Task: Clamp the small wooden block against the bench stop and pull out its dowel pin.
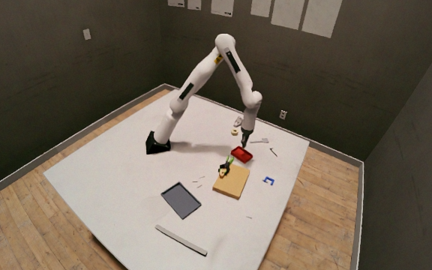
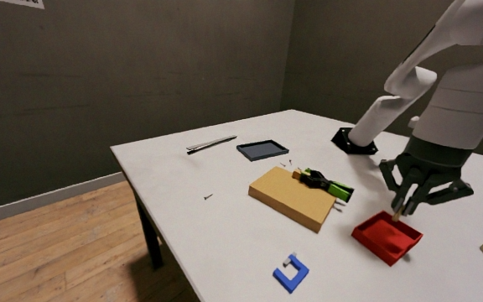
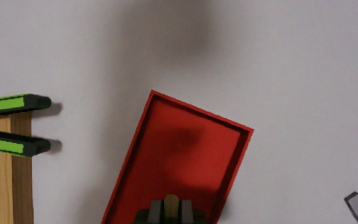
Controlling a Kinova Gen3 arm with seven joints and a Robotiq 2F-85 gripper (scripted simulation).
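My hand is 90 mm above the red tray. Also, from my hand: grey tray: 10 mm behind, 480 mm to the right, 90 mm below; dowel pin: 20 mm below; small wooden block: 40 mm ahead, 230 mm to the right, 60 mm below.
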